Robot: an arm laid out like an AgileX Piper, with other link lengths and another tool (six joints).
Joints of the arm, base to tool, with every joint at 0 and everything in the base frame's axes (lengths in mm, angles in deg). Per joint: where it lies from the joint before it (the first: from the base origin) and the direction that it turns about. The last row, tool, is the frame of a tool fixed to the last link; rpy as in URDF.
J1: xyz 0.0 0.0 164.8 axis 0 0 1
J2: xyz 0.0 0.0 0.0 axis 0 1 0
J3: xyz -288.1 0.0 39.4 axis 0 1 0
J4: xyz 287.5 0.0 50.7 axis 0.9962 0 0.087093
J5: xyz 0.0 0.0 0.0 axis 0 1 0
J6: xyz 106.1 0.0 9.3 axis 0.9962 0 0.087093
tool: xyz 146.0 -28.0 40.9 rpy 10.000 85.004 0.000
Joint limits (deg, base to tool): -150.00..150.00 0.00..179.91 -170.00..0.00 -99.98..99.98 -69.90..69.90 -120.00..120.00
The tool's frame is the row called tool.
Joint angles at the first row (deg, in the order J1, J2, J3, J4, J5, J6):
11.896, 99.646, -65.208, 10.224, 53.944, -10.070
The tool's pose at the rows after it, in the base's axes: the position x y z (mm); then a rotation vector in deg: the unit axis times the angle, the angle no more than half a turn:
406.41, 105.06, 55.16, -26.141, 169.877, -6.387
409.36, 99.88, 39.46, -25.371, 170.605, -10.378
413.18, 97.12, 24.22, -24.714, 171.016, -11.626
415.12, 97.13, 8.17, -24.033, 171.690, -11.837
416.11, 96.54, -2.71, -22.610, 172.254, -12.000
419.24, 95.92, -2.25, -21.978, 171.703, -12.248
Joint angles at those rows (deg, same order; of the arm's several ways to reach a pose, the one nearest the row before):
15.148, 102.053, -65.207, 6.270, 51.282, -6.614
16.074, 104.564, -65.382, 2.934, 49.797, -3.153
16.073, 106.947, -65.441, 1.974, 47.896, -2.117
16.074, 109.367, -65.489, 1.952, 46.064, -1.599
16.074, 110.981, -65.487, 1.884, 44.736, -0.581
16.074, 111.054, -65.561, 1.482, 44.124, 0.000

